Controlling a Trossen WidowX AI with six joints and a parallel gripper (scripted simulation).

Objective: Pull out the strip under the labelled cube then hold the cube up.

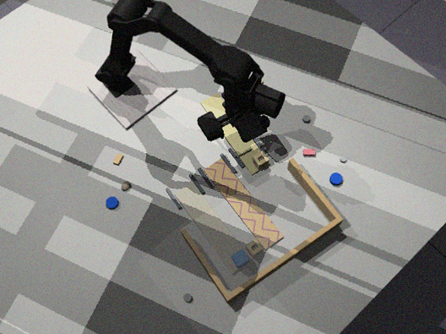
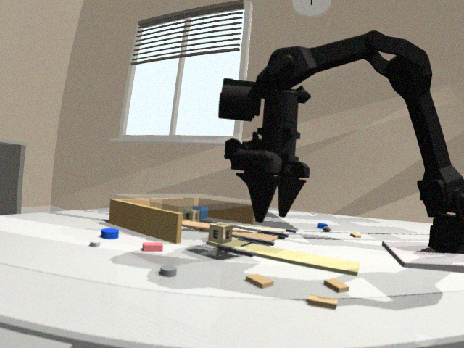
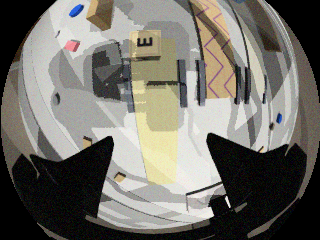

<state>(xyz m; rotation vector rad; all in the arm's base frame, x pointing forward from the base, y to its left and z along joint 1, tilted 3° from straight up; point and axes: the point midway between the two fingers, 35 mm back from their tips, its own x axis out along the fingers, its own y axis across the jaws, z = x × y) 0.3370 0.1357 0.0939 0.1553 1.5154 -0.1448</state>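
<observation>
Right now the red block is 15 cm ahead of my gripper tip, 11 cm to the left of it and 5 cm below it.
</observation>
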